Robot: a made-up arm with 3 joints. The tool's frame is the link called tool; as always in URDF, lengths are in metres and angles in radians.
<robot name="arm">
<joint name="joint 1" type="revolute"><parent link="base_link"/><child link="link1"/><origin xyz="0.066 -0.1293 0.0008"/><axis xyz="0.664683 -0.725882 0.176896"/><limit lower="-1.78" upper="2.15"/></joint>
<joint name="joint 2" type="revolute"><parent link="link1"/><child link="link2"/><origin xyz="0.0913 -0.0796 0.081"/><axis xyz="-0.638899 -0.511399 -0.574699"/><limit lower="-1.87" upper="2.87"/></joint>
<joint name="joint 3" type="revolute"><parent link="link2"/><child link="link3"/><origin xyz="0.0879 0.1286 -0.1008"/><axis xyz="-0.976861 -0.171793 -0.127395"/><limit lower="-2.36" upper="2.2"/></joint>
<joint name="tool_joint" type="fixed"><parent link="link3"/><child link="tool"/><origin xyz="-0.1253 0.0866 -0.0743" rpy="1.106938 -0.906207 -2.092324"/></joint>
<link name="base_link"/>
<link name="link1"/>
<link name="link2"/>
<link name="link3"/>
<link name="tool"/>
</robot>
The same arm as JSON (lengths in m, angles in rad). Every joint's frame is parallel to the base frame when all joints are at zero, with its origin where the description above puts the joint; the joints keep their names.
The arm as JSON. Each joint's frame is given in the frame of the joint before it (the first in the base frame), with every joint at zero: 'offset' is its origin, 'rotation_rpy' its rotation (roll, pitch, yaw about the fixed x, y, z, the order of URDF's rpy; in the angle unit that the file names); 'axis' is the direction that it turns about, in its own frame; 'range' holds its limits. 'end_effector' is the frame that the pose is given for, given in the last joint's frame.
{"length_unit": "m", "angle_unit": "rad", "chain": [
  {"id": "joint 1", "offset": [0.066, -0.1293, 0.0008], "rotation_rpy": [0.0, 0.0, 0.0], "axis": [0.664683, -0.725882, 0.176896], "range": [-1.78, 2.15]},
  {"id": "joint 2", "offset": [0.0913, -0.0796, 0.081], "rotation_rpy": [0.0, 0.0, 0.0], "axis": [-0.638899, -0.511399, -0.574699], "range": [-1.87, 2.87]},
  {"id": "joint 3", "offset": [0.0879, 0.1286, -0.1008], "rotation_rpy": [0.0, 0.0, 0.0], "axis": [-0.976861, -0.171793, -0.127395], "range": [-2.36, 2.2]}
], "end_effector": {"offset": [-0.1253, 0.0866, -0.0743], "rotation_rpy": [1.1069, -0.9062, -2.0923]}}

